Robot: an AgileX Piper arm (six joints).
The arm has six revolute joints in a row. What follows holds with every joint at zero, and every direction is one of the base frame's.
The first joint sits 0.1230 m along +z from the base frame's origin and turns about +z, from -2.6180 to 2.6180 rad.
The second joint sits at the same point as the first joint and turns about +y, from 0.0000 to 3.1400 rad.
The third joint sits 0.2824 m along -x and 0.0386 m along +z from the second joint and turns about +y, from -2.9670 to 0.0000 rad.
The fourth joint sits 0.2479 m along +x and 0.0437 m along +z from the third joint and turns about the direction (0.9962, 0, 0.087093), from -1.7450 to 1.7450 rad.
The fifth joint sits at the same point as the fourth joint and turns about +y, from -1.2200 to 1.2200 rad.
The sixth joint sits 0.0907 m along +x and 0.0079 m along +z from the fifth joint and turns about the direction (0.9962, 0, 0.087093), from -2.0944 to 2.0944 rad.
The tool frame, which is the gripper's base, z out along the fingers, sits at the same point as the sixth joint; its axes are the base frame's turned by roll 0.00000, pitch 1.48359 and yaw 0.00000 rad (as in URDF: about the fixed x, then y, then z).
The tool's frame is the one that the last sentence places.
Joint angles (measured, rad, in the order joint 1, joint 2, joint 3, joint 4, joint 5, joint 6), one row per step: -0.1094, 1.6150, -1.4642, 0.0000, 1.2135, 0.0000; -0.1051, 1.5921, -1.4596, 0.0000, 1.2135, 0.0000; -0.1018, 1.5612, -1.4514, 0.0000, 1.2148, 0.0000; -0.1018, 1.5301, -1.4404, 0.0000, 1.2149, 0.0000; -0.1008, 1.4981, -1.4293, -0.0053, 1.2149, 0.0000; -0.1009, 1.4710, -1.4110, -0.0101, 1.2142, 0.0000; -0.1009, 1.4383, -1.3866, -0.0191, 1.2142, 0.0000; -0.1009, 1.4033, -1.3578, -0.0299, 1.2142, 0.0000; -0.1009, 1.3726, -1.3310, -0.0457, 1.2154, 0.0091; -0.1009, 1.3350, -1.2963, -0.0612, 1.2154, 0.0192; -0.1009, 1.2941, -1.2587, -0.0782, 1.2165, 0.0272; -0.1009, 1.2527, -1.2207, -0.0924, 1.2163, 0.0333; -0.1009, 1.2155, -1.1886, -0.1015, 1.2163, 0.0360; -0.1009, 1.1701, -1.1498, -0.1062, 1.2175, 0.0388; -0.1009, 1.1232, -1.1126, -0.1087, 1.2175, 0.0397; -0.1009, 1.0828, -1.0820, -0.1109, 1.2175, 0.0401; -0.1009, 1.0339, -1.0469, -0.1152, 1.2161, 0.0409
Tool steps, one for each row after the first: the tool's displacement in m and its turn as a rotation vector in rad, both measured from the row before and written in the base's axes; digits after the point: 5 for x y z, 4 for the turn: -0.00482, 0.00193, 0.00620, -0.0020, -0.0182, 0.0043; -0.00703, 0.00179, 0.00757, -0.0022, -0.0213, 0.0033; -0.00743, 0.00076, 0.00664, -0.0020, -0.0199, 0.0000; -0.00779, 0.00064, 0.00664, -0.0074, -0.0203, 0.0010; -0.00716, 0.00028, 0.00291, -0.0057, -0.0090, -0.0002; -0.00890, 0.00013, 0.00256, -0.0098, -0.0074, -0.0003; -0.00969, 0.00006, 0.00165, -0.0114, -0.0051, -0.0004; -0.00874, -0.00047, 0.00071, -0.0125, -0.0018, -0.0091; -0.01062, -0.00025, 0.00003, -0.0118, -0.0022, -0.0100; -0.01160, -0.00028, -0.00040, -0.0140, -0.0013, -0.0083; -0.01153, -0.00005, -0.00082, -0.0121, -0.0029, -0.0063; -0.01018, 0.00025, -0.00058, -0.0085, -0.0045, -0.0030; -0.01235, 0.00084, -0.00122, -0.0041, -0.0053, -0.0030; -0.01236, 0.00104, -0.00100, -0.0031, -0.0095, -0.0010; -0.01046, 0.00087, -0.00092, -0.0030, -0.0096, -0.0005; -0.01232, 0.00089, -0.00107, -0.0055, -0.0148, -0.0010
